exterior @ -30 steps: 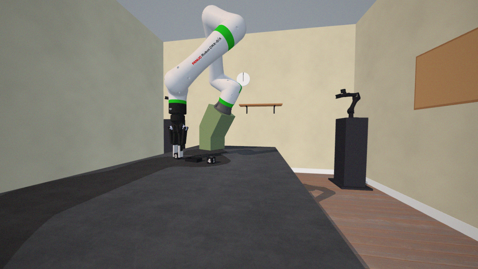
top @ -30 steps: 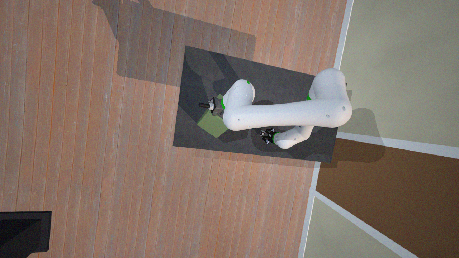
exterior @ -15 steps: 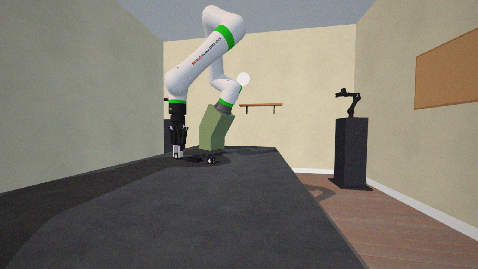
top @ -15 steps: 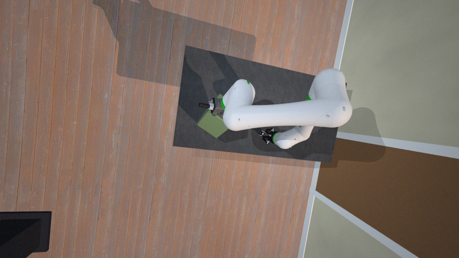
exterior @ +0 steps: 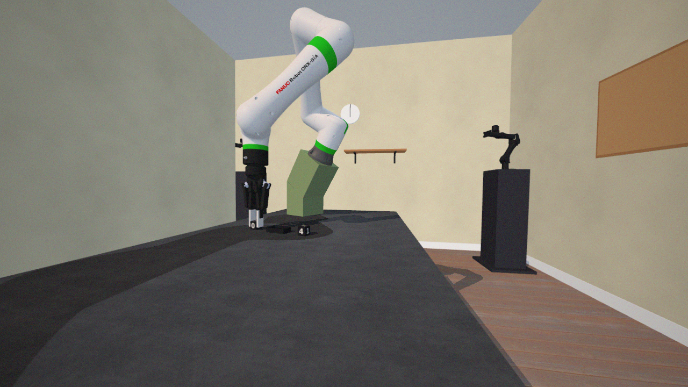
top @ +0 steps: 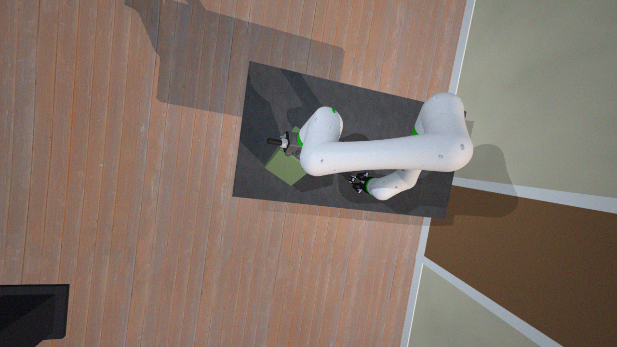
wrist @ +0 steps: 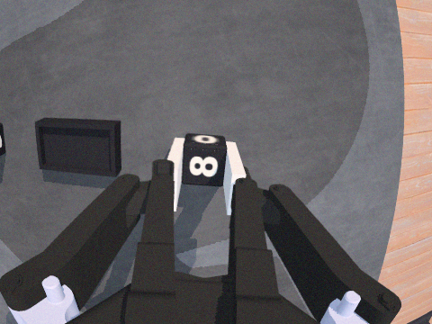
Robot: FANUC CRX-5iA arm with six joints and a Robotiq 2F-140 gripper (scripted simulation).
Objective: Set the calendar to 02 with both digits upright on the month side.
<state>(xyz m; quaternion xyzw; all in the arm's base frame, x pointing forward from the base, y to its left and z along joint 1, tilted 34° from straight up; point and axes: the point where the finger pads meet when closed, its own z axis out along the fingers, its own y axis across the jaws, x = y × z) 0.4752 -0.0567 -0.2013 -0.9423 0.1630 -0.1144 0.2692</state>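
Right now my hand is 60 mm short of the black number cube, 210 mm to the right of it and 30 mm above it. The rest, counted from my hand: black tray: 30 mm ahead, 110 mm to the left, 30 mm below.
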